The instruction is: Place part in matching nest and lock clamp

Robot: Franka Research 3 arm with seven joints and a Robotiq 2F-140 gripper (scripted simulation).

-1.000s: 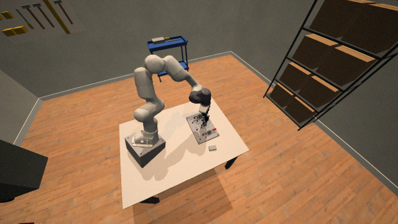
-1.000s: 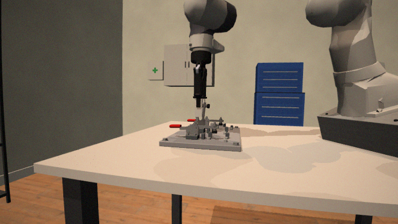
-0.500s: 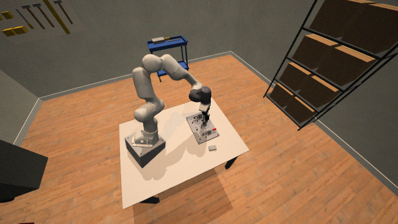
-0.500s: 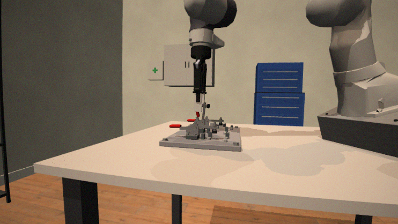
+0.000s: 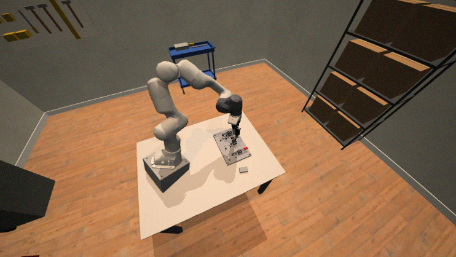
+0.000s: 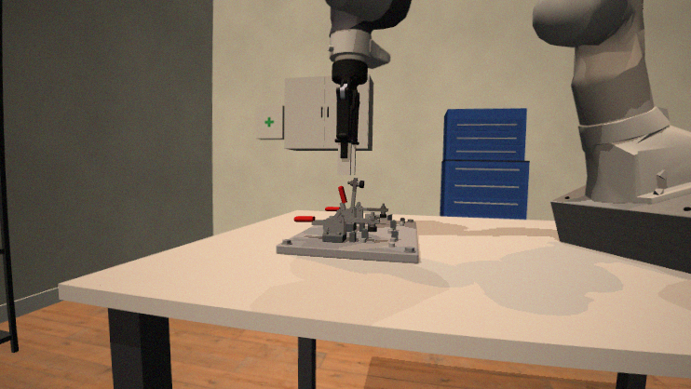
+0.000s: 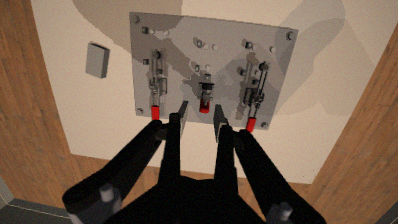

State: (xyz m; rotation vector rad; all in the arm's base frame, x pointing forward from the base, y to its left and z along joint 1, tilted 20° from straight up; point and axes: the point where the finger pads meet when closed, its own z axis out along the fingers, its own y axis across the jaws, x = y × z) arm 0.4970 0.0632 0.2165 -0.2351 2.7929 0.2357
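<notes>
The grey block part is 10 mm ahead of my hand, 260 mm to the right of it and 160 mm below it. Round my hand: grey fixture plate: 30 mm behind, 160 mm below.
</notes>
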